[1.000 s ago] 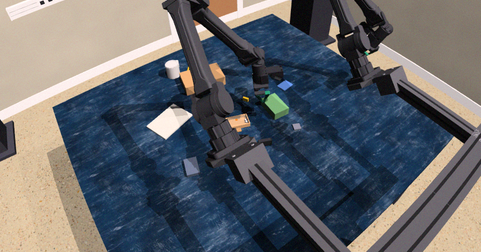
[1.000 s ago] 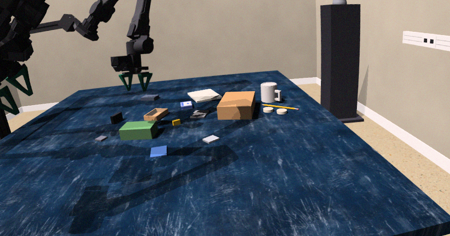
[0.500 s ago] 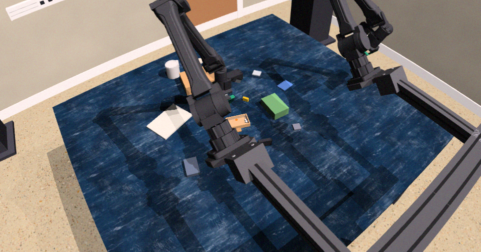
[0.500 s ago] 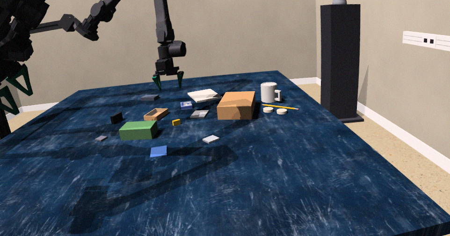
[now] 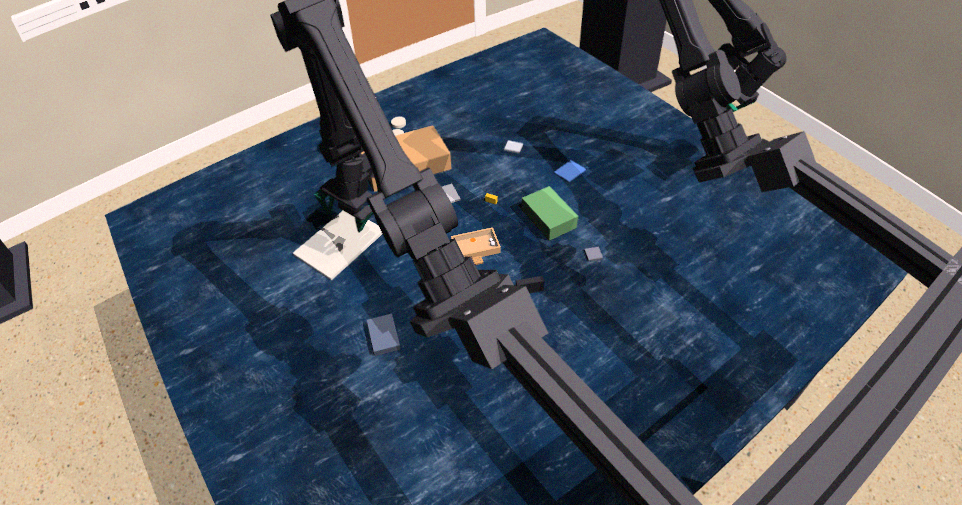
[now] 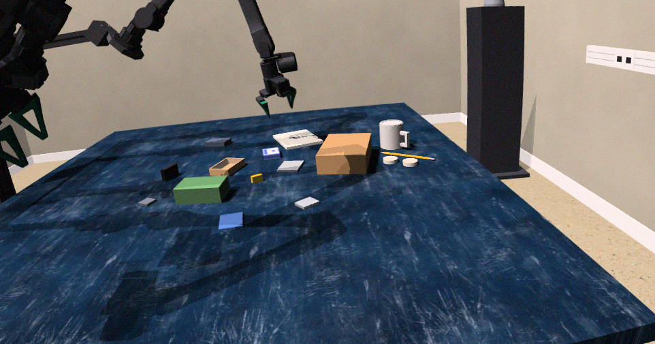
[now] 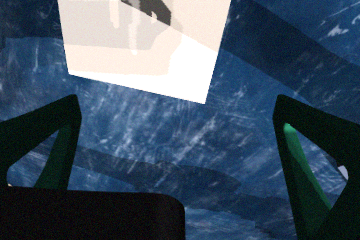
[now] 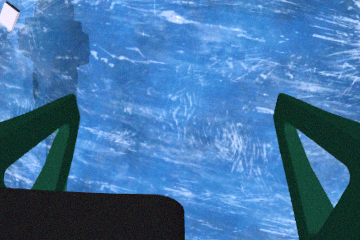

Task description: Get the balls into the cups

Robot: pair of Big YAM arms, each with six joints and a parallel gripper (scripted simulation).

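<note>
The covered wooden puzzle is 180 mm ahead of my right hand, 620 mm to the left of it and 280 mm below it. Also, from my right hand: yellow block (290 mm ahead, 500 mm to the left, 270 mm below); then blue tile (270 mm ahead, 240 mm to the left, 280 mm below); then green block (160 mm ahead, 410 mm to the left, 260 mm below).
</note>
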